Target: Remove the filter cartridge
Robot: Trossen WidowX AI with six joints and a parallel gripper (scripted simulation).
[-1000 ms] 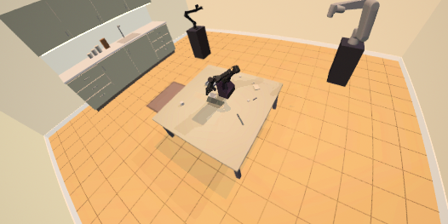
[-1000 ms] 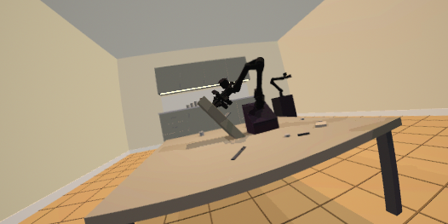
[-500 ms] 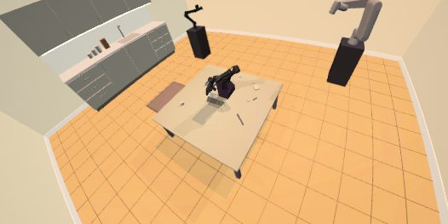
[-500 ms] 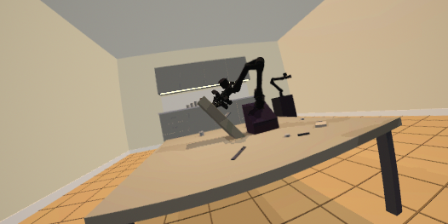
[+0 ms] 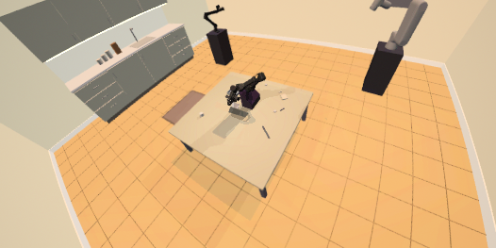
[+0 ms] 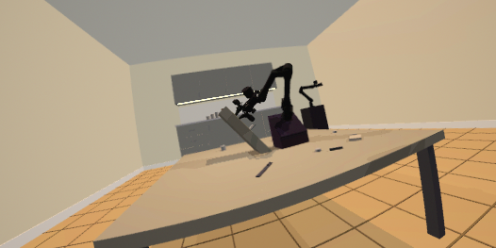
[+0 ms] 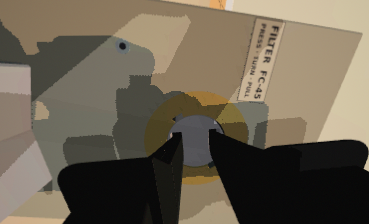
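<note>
The service panel is 40 mm behind my gripper tip and 80 mm below it. From my gripper tip the other things lie so: white cylinder: 100 mm ahead, 420 mm to the right, 220 mm below; then round filter cartridge: 10 mm ahead, 10 mm below; then tray: 420 mm behind, 290 mm to the right, 230 mm below.
</note>
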